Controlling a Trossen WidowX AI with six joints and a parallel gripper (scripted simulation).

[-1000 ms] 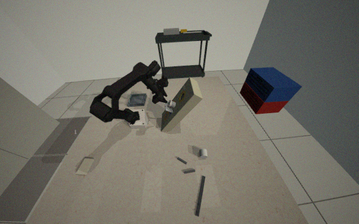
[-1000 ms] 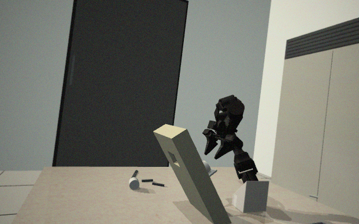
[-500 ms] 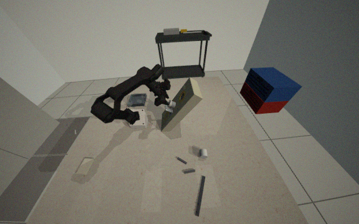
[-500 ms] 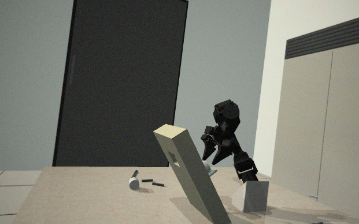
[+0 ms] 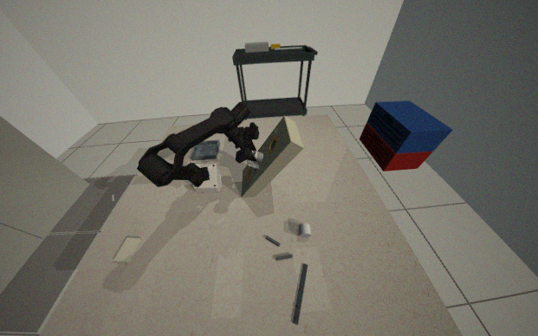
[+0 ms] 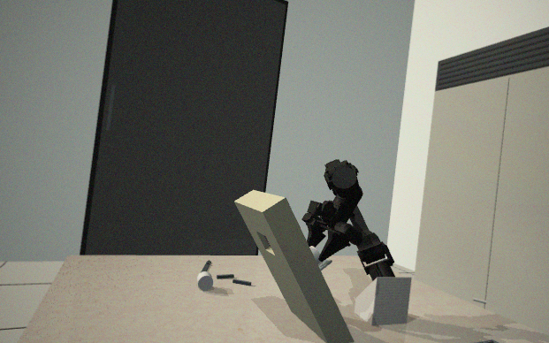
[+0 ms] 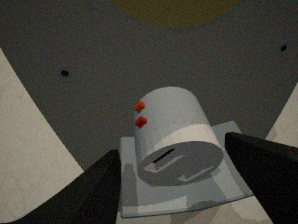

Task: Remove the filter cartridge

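Now: gripper tip 5 cm short of the service panel, 1 cm to the left of it and 2 cm above it. From my gripper tip the other things lie so: shallow blue-grey bin (33 cm behind, 28 cm to the left, 17 cm below); grey round filter cartridge (right at my gripper tip).
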